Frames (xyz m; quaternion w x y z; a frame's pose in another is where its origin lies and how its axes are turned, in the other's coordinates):
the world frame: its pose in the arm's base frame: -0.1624 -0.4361 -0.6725 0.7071 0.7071 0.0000 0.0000
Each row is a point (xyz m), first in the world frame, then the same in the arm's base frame.
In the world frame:
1: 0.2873 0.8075 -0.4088
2: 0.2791 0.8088 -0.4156
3: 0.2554 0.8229 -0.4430
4: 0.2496 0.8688 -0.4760
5: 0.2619 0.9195 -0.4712
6: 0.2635 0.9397 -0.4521
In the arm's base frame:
1: 0.1249 -0.0273 0.1350
2: 0.1167 -0.0205 0.1363
3: 0.0930 0.0069 0.1504
4: 0.0872 0.0399 0.1963
5: 0.0995 0.0351 0.2470
6: 0.1011 0.0160 0.2672

